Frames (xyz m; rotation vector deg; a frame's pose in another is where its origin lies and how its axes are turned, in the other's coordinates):
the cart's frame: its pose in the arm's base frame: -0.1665 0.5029 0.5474 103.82 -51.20 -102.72
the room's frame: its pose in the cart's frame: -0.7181 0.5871 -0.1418 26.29 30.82 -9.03
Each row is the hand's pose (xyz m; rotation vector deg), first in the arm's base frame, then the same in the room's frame.
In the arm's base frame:
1: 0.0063 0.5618 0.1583 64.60 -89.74 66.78
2: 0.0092 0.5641 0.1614 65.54 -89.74 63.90
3: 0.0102 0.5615 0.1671 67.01 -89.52 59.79
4: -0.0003 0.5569 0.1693 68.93 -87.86 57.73
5: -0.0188 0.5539 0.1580 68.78 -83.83 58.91
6: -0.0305 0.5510 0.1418 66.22 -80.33 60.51
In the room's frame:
1: 0.8235 -0.5729 0.8611 9.82 92.71 83.02
2: 0.8216 -0.5748 0.8572 8.16 90.62 82.50
3: 0.8205 -0.5710 0.8522 5.78 87.71 81.50
4: 0.8171 -0.5613 0.8577 3.84 86.90 79.41
5: 0.8167 -0.5542 0.8784 1.09 89.88 77.83
6: 0.8224 -0.5528 0.8977 -2.06 93.25 78.33

